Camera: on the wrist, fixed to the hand. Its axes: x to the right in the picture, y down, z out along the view.
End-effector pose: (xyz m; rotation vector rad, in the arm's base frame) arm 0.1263 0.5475 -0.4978 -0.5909 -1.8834 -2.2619
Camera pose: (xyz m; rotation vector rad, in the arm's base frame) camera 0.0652 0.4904 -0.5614 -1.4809 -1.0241 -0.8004
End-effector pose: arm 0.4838 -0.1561 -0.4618 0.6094 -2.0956 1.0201
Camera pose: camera 0.5445 -0.1350 -0.3787 0.8827 1.9718 -1.8618
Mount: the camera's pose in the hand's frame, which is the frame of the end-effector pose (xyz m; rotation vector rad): 0.0234 -0.0677 -0.0769 0.3998 -0.1983 1.5644
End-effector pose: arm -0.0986 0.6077 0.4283 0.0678 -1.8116 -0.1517
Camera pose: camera -0.0321 0.5326 0.4596 -1.0791 -1.5905 1.3239
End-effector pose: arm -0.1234 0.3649 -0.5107 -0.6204 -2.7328 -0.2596
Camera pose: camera -0.1526 0.2949 -0.4379 -2.3188 -1.5605 0.7023
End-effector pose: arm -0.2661 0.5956 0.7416 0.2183 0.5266 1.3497
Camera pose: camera -0.2413 0.5918 0.6395 1.2646 0.4169 2.6591
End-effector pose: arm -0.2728 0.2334 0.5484 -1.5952 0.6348 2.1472
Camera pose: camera -0.1813 0.2462 0.4983 0.3488 -1.8042 -1.8034
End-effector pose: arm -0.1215 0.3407 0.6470 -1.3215 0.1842 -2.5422
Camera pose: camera -0.2093 0.3976 0.6369 -0.6937 0.4167 -1.0313
